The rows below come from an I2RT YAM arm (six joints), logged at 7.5 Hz.
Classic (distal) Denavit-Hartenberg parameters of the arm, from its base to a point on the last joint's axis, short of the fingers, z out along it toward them. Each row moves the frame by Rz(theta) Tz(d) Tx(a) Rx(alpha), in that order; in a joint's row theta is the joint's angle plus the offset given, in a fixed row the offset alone. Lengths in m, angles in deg.
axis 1: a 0.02; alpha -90; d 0.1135; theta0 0
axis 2: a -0.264; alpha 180; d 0; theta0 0
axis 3: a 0.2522; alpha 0; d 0; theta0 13.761
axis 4: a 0.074; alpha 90; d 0; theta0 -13.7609
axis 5: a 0; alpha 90; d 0; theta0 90
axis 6: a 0; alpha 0; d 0.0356; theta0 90
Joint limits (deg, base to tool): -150..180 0..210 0..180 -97..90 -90..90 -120..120
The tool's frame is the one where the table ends.
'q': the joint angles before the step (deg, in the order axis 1, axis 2, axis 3, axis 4, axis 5, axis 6). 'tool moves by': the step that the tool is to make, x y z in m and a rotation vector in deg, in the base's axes. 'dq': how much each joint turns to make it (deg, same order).
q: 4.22 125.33 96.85 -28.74 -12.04 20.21
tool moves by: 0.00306 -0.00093 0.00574 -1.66 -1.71 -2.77
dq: 0.09 -0.26 0.54 1.04 3.07 1.41
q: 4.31 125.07 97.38 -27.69 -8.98 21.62
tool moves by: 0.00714 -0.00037 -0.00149 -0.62 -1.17 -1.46
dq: 0.00 1.31 1.49 1.05 1.42 0.79
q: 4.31 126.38 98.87 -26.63 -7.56 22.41
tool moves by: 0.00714 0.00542 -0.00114 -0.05 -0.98 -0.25
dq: 0.61 1.50 1.94 0.61 0.61 0.62
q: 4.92 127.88 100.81 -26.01 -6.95 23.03
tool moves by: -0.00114 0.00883 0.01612 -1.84 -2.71 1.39
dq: 1.14 -1.57 0.53 0.26 1.49 -1.49
